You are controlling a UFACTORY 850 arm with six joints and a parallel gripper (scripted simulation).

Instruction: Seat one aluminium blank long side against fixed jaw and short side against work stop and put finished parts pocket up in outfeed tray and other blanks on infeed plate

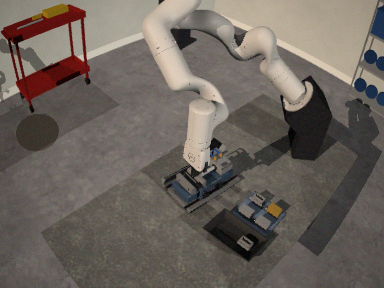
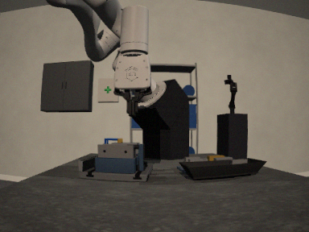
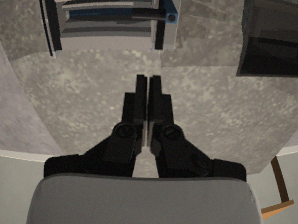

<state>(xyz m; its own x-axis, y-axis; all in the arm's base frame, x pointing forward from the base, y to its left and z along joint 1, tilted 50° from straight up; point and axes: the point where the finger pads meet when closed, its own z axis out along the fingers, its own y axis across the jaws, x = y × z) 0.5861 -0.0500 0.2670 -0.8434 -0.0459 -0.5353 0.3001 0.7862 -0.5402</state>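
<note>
My gripper is now 13 cm past the brass blank, 34 cm to the right of it and 17 cm above it. From my hand the other things lie so: vise: 11 cm behind, 1 cm to the right, 16 cm below.
</note>
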